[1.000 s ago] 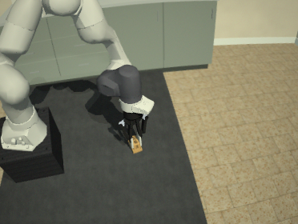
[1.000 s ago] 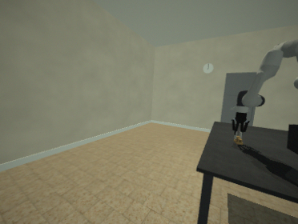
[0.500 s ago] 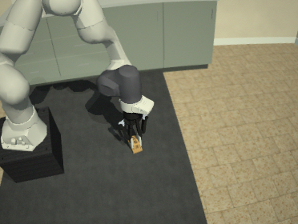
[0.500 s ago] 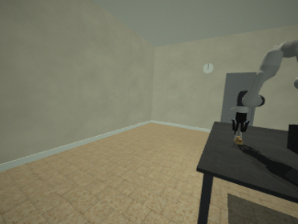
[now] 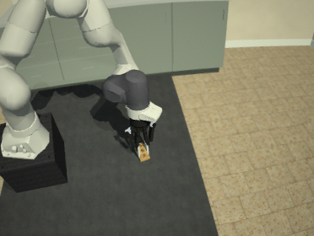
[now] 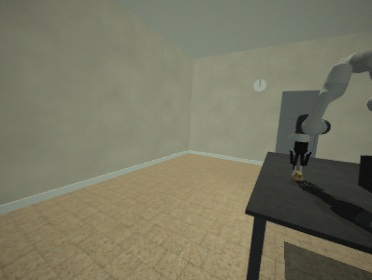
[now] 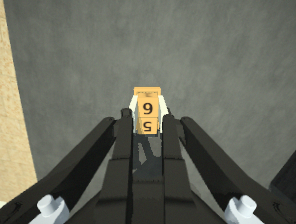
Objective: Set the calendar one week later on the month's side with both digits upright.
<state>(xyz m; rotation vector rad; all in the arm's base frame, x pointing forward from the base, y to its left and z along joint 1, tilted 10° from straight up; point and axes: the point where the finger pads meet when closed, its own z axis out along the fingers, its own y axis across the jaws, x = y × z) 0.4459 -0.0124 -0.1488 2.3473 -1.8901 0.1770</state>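
The orange calendar cube lies 30 mm below my hand. Round my hand: orange calendar tray (20 mm to the left, 50 mm below).
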